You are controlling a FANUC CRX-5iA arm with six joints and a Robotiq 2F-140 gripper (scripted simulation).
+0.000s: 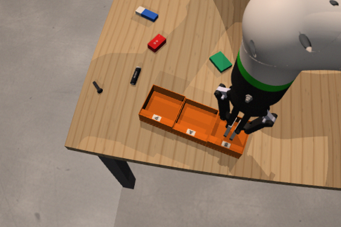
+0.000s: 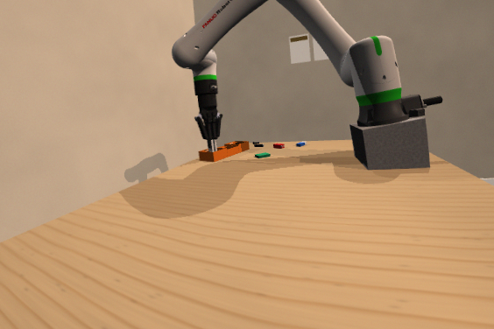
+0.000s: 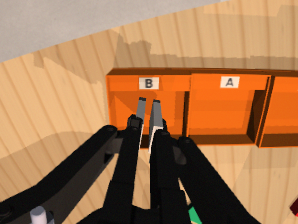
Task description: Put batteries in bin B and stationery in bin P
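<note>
My gripper is now 360 mm past the white-and-blue eraser, 240 mm to the left of it and 40 mm above it. The rest, counted from my hand: orange bin row: 30 mm behind, 80 mm to the right, 30 mm below; black cylindrical battery: 140 mm behind, 240 mm to the right, 40 mm below; green pad: 200 mm behind, 20 mm to the right, 40 mm below.
</note>
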